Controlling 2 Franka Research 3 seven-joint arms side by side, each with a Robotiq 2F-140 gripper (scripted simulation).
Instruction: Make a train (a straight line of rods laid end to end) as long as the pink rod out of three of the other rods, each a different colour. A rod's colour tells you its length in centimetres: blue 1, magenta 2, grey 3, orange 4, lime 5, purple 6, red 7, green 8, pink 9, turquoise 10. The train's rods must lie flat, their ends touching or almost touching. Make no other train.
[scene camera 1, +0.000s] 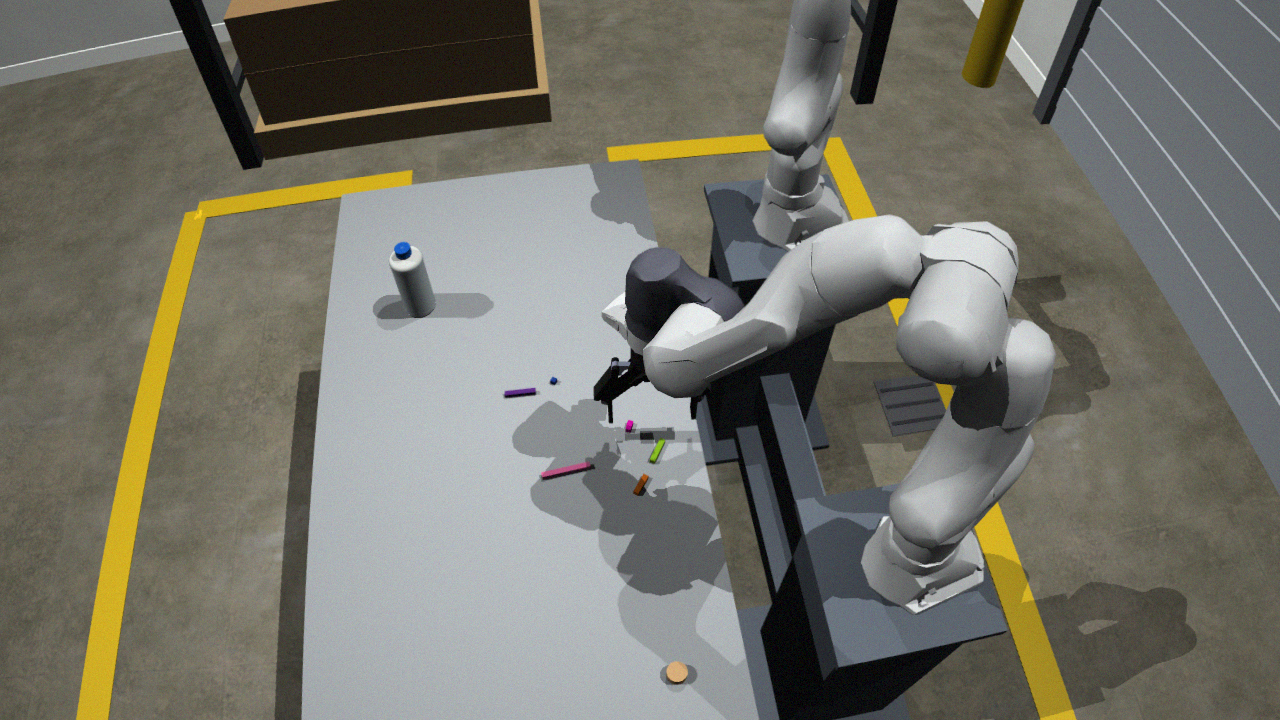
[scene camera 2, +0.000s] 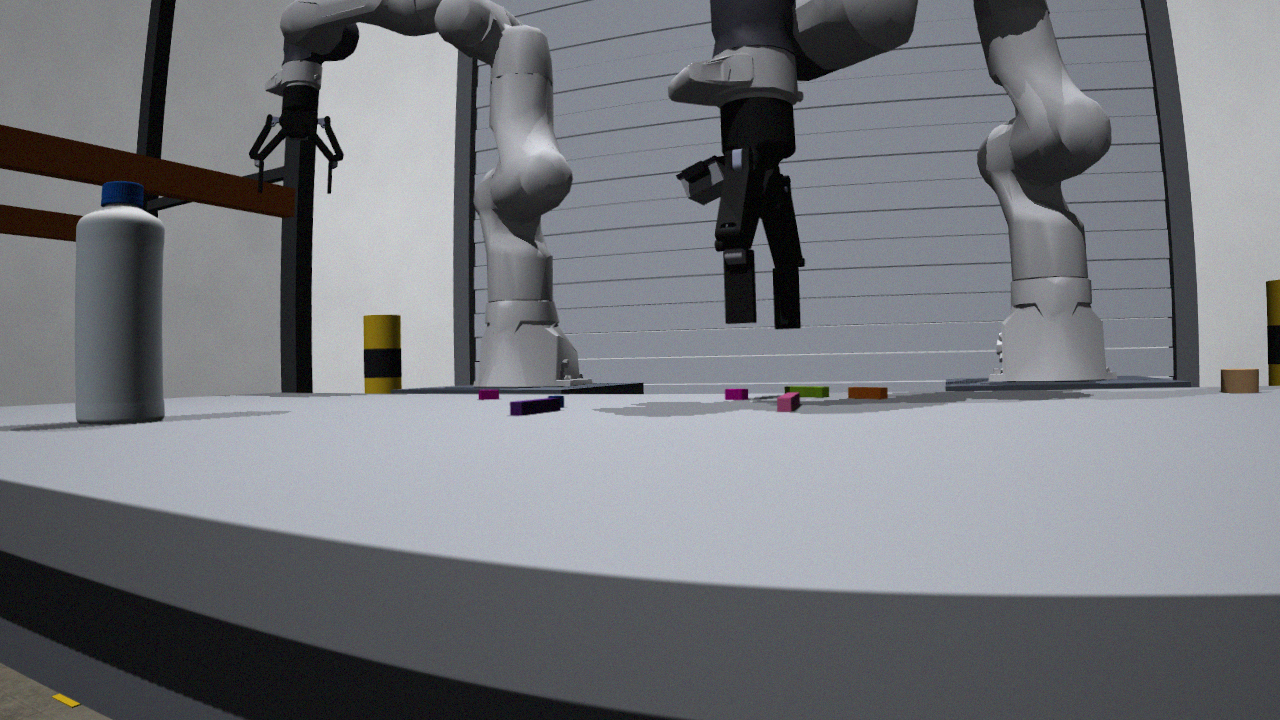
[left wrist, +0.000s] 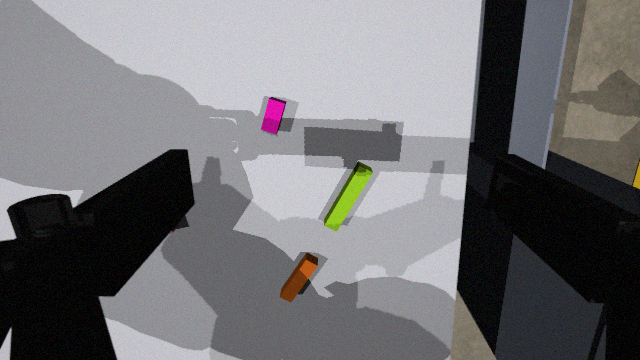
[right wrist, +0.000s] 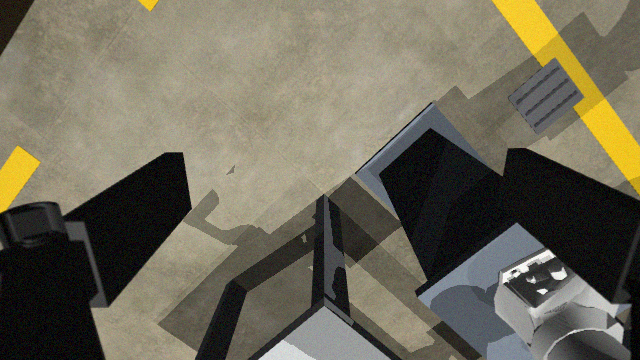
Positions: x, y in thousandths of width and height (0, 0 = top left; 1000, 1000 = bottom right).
I see my left gripper (scene camera 2: 599, 453), my right gripper (scene camera 2: 230, 266) and a lime rod (left wrist: 565, 482).
My left gripper also shows in scene camera 1 (scene camera 1: 509, 577) and in the left wrist view (left wrist: 534, 499). My right gripper is seen too in the right wrist view (right wrist: 538, 499). The right wrist view misses the lime rod: it is out of frame.
